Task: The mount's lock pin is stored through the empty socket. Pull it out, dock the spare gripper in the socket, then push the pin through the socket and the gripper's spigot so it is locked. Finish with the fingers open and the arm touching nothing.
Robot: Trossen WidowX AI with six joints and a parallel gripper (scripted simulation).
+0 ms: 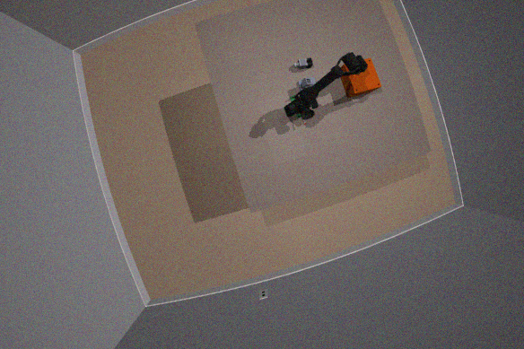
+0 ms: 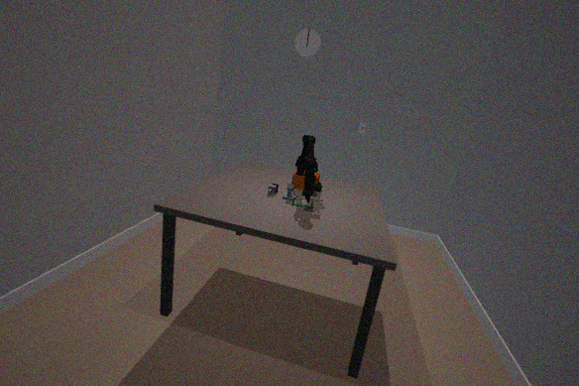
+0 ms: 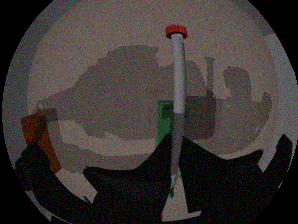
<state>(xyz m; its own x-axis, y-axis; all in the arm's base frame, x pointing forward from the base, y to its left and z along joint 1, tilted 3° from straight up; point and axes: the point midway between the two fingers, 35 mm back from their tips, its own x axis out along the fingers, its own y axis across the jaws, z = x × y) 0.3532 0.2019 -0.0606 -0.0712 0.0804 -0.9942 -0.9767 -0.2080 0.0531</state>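
The green strip lies 10 mm ahead of my gripper tip, 40 mm to the right of it and 10 mm below it. Round my gripper tip: spare gripper: 60 mm behind, 300 mm to the right, 10 mm below; grey mount: 70 mm behind, 160 mm to the right, 20 mm above.
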